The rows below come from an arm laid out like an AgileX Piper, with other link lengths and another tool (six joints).
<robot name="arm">
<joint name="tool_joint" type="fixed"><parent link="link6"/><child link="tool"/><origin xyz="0.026 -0.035 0.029" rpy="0.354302 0 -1.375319"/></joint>
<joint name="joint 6" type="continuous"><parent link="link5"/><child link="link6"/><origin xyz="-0.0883 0 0" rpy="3.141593 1.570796 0"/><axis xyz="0 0 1"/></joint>
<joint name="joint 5" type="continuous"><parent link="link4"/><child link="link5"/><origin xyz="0 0 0" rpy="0 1.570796 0"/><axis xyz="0 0 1"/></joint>
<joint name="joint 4" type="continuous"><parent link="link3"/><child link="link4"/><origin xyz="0.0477 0.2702 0" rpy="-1.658 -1.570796 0"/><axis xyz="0 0 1"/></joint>
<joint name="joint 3" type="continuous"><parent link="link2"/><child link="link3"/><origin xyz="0.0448 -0.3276 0" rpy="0 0 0"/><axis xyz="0 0 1"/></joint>
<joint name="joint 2" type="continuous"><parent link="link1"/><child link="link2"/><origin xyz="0 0 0" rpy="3.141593 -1.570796 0"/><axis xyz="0 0 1"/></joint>
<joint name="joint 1" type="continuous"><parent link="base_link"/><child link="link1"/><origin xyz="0 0 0.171" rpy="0 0 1.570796"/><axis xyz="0 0 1"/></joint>
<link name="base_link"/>
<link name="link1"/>
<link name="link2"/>
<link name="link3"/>
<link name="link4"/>
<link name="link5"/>
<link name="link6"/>
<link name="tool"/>
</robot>
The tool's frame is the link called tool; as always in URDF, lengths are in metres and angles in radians. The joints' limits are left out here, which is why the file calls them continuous.
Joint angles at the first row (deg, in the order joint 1, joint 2, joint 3, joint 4, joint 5, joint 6):
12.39, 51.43, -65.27, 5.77, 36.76, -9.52
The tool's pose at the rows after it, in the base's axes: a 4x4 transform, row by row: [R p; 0 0 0 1], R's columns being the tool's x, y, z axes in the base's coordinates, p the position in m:
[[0.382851 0.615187 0.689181 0.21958], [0.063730 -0.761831 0.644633 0.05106], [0.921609 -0.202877 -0.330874 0.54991], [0 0 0 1]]
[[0.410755 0.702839 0.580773 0.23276], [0.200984 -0.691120 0.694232 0.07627], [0.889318 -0.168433 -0.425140 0.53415], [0 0 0 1]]
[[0.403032 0.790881 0.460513 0.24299], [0.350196 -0.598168 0.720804 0.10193], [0.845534 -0.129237 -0.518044 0.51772], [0 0 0 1]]
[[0.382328 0.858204 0.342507 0.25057], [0.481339 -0.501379 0.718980 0.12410], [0.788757 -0.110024 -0.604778 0.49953], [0 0 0 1]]
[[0.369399 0.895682 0.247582 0.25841], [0.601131 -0.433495 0.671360 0.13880], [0.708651 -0.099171 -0.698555 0.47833], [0 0 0 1]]
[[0.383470 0.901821 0.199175 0.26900], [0.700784 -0.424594 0.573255 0.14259], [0.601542 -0.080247 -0.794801 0.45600], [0 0 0 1]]
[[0.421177 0.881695 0.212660 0.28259], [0.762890 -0.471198 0.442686 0.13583], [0.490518 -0.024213 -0.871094 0.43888], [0 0 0 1]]
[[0.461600 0.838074 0.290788 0.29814], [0.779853 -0.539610 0.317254 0.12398], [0.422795 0.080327 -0.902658 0.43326], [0 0 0 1]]
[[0.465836 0.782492 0.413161 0.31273], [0.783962 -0.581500 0.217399 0.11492], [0.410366 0.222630 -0.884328 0.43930], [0 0 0 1]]
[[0.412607 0.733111 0.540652 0.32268], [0.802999 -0.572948 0.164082 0.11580], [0.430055 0.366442 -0.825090 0.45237], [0 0 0 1]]
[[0.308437 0.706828 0.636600 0.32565], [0.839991 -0.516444 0.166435 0.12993], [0.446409 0.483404 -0.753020 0.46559], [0 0 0 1]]
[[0.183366 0.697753 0.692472 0.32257], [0.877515 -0.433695 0.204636 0.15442], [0.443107 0.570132 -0.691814 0.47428], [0 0 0 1]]
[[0.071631 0.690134 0.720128 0.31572], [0.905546 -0.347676 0.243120 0.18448], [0.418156 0.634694 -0.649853 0.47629], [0 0 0 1]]
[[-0.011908 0.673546 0.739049 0.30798], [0.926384 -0.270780 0.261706 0.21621], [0.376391 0.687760 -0.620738 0.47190], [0 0 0 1]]
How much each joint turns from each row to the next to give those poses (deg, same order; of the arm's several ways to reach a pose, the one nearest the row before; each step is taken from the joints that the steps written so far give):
2.67, 2.66, 0.47, 3.94, 1.85, -7.11
2.58, 2.99, 0.21, 3.82, 2.25, -8.78
2.29, 3.12, 0.05, 3.37, 2.54, -9.53
1.83, 3.05, 0.00, 2.05, 3.01, -7.89
1.35, 3.00, 0.00, -1.58, 3.29, -4.57
0.86, 2.80, 0.00, -6.20, 2.81, -0.01
0.43, 2.28, -0.01, -9.72, 1.36, 3.97
0.15, 1.62, -0.07, -11.12, -1.10, 6.65
0.30, 1.04, -0.08, -11.63, -3.57, 7.45
0.98, 0.65, -0.09, -11.03, -5.11, 6.78
2.16, 0.52, -0.08, -9.24, -5.31, 4.99
3.41, 0.72, -0.08, -7.83, -4.37, 3.94
4.59, 1.25, -0.03, -8.17, -2.14, 4.83
5.16, 2.01, 0.01, -9.27, 0.36, 6.36

